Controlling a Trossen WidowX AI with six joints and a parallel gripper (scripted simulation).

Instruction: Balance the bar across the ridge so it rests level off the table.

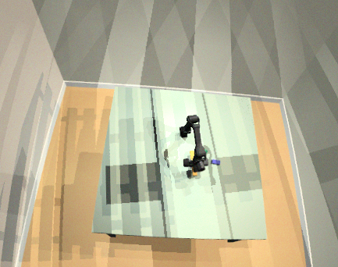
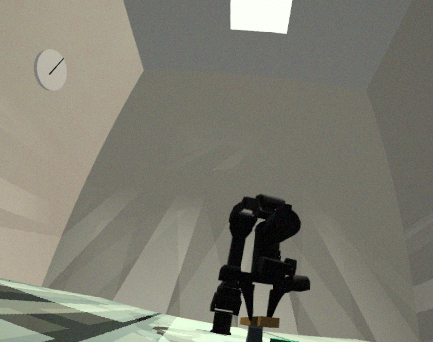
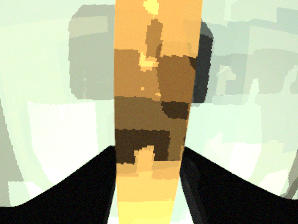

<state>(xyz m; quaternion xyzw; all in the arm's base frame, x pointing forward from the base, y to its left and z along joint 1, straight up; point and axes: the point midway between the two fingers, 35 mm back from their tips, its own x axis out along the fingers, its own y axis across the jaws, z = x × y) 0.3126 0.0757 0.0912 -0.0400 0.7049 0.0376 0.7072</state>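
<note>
My gripper tip is 3 cm past the bar. The rest, counted from my gripper tip: blue-purple block: 7 cm behind, 19 cm to the left, 5 cm below; then green block: 16 cm behind, 9 cm to the left, 5 cm below.
</note>
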